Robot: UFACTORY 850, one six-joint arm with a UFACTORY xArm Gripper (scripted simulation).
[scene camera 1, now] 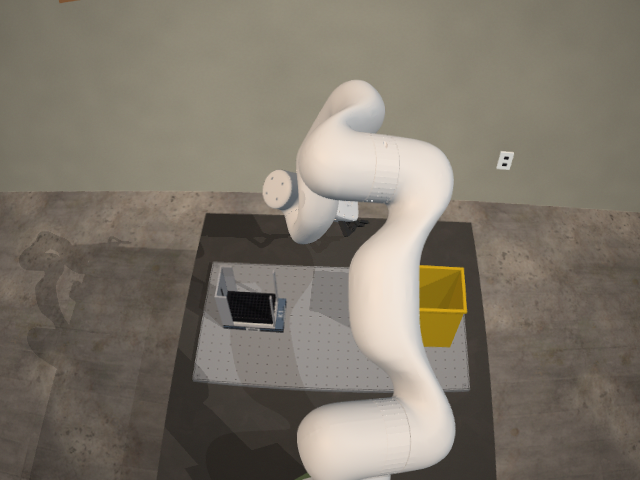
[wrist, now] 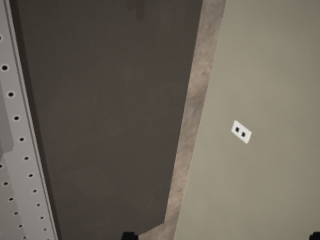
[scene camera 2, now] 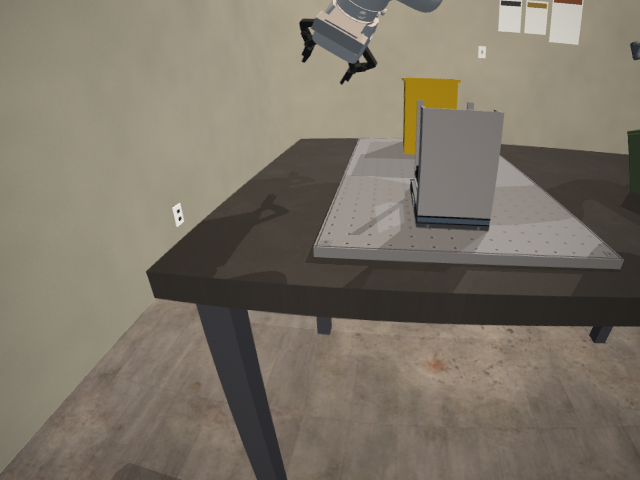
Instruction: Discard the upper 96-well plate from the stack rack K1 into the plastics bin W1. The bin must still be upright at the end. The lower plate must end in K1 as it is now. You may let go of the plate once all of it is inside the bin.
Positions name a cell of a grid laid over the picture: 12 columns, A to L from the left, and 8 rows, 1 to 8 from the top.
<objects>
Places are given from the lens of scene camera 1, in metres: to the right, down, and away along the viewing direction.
black 96-well plate (scene camera 1: E6): -0.17, 0.17, 1.42
yellow plastics bin W1 (scene camera 1: I5): 0.31, 0.12, 1.39
</objects>
